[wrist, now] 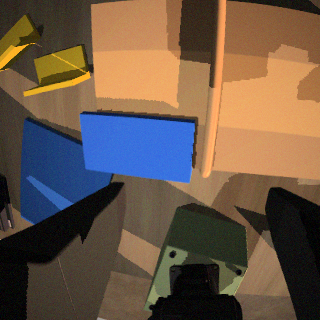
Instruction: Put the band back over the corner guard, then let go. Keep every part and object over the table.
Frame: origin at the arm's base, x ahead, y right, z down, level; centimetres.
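Where they show: gripper, fingertip midpoint: (198, 196); arm's base at its link origin: (194, 284).
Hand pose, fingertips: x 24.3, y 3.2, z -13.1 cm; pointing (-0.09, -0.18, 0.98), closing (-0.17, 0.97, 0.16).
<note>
Each offset is from my fingertips to the top centre of the thing. "pt": to the spot under its first point.
An orange band {pt dx +0.6, dy +0.5, dz +7.9 cm} (214, 112) runs down the face of the orange-tan box {dx +1.3, dy +4.9, dz +8.5 cm} (135, 75); its rounded lower end hangs near the box's lower edge. A bright blue block {dx -1.5, dy -5.2, dz +7.9 cm} (137, 147) is left of the band's lower part, with a narrow gap between them. Yellow L-shaped pieces {dx +4.3, dy -19.4, dz +18.7 cm} (62, 70) {pt dx +9.2, dy -22.4, dz +18.7 cm} (17, 42) lie at the upper left. I cannot tell which piece is the corner guard. My gripper (198, 196) is open, its fingertips wide apart below the blue block and band, with neither held between them. The band's upper part runs out of view at the top.
A darker blue flat piece {dx -15.9, dy -26.6, dz +22.3 cm} (52, 172) lies at the left, partly behind the left finger. A green block (210, 235) with small dark holes is below the box, partly hidden by a black part (195, 300) at the bottom. A small black object {pt dx -19.4, dy -42.6, dz +22.4 cm} (5, 205) is at the left edge.
</note>
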